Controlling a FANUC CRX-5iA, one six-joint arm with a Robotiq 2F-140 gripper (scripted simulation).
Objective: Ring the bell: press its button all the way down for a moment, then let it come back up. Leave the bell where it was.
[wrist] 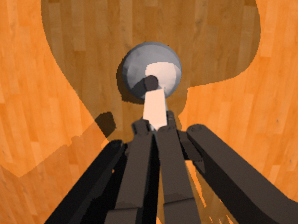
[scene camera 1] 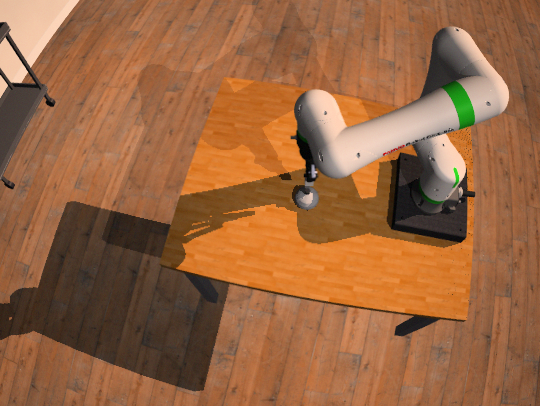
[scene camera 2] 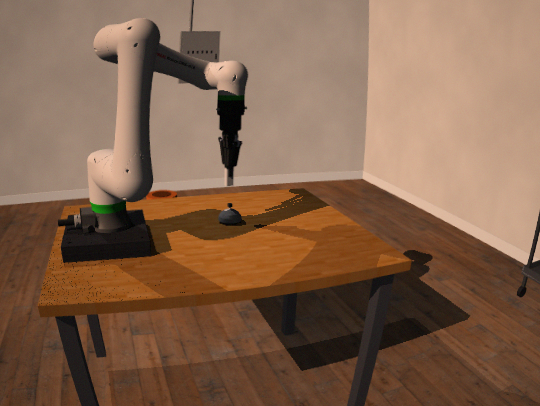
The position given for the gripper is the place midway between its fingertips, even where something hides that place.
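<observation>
There's a grey dome bell (wrist: 149,58) showing from the wrist. The gripper (scene camera 2: 229,185) (wrist: 157,104) can be seen from that scene camera and from the wrist too.
</observation>
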